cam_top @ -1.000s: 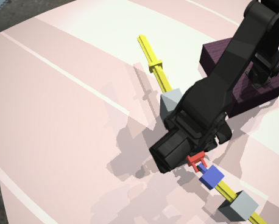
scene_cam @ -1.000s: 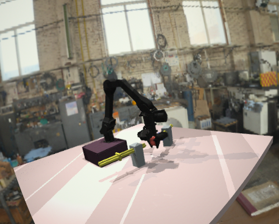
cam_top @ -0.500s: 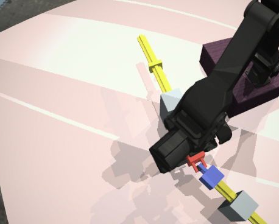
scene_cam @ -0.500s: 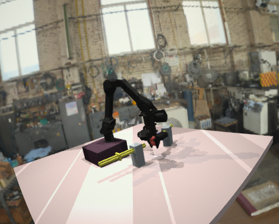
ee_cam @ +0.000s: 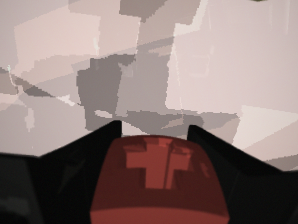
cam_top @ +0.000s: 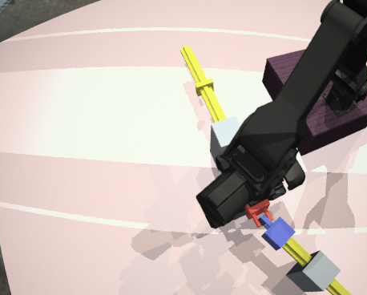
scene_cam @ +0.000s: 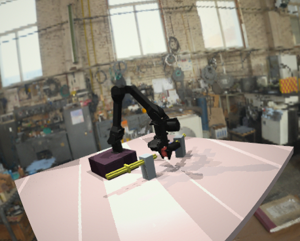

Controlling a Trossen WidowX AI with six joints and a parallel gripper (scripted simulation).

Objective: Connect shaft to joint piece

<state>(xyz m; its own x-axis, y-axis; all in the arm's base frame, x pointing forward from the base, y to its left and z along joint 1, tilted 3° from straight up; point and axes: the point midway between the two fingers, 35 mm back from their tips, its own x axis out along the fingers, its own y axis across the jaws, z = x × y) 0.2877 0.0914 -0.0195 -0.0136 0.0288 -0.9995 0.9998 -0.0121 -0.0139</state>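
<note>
My gripper tip is now 10 mm to the right of the red forked joint piece and 40 mm below it.
</note>
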